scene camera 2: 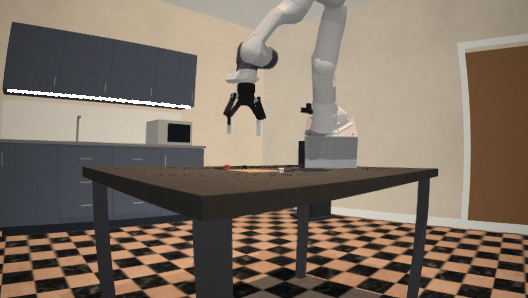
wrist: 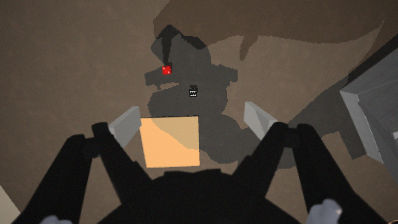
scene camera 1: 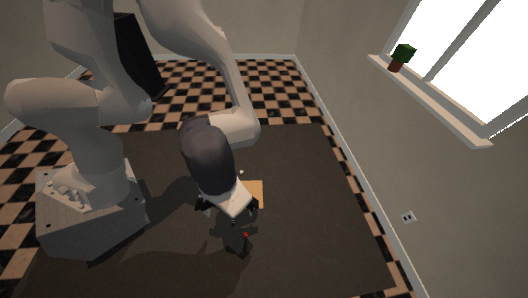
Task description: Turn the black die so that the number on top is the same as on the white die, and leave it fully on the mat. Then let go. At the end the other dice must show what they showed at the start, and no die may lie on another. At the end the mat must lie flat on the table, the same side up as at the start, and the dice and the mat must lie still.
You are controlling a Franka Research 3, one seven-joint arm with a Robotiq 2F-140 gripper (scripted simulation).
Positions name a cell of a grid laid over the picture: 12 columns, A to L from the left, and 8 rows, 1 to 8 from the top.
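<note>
My gripper (scene camera 2: F4), (wrist: F5), in sight. Tan mat (wrist: F6), visible.
</note>
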